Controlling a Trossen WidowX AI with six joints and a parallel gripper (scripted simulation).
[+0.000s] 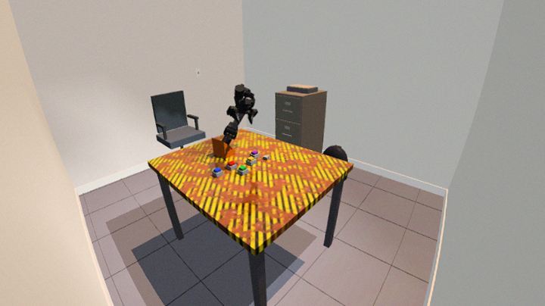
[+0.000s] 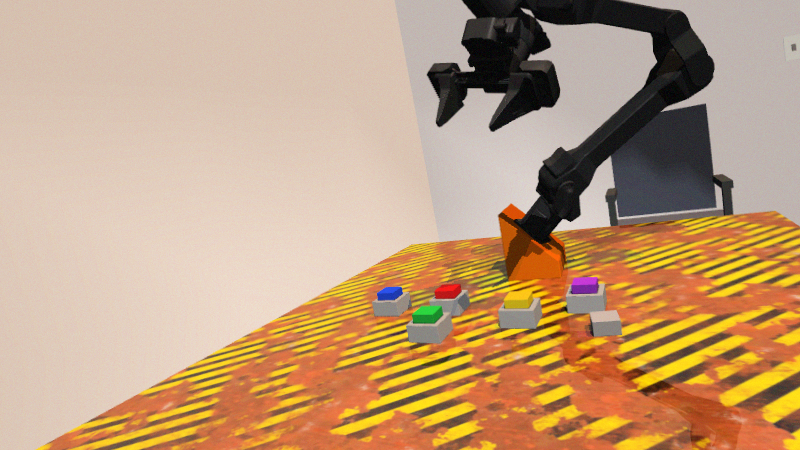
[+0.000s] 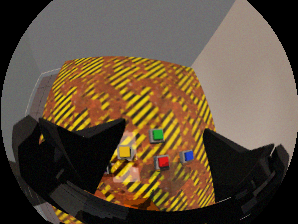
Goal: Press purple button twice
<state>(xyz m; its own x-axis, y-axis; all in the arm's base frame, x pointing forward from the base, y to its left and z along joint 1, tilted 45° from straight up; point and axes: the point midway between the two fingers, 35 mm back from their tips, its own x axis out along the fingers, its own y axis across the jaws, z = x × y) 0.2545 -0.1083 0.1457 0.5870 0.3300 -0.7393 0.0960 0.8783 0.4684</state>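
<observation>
My gripper tip is now 70 mm past the purple button, 110 mm to the right of it and 240 mm above it. The rest, counted from my gripper tip: red button 40 mm behind, 90 mm to the right, 240 mm below; then green button 50 mm ahead, 80 mm to the right, 240 mm below; then yellow button 10 mm behind, 30 mm to the left, 240 mm below.
</observation>
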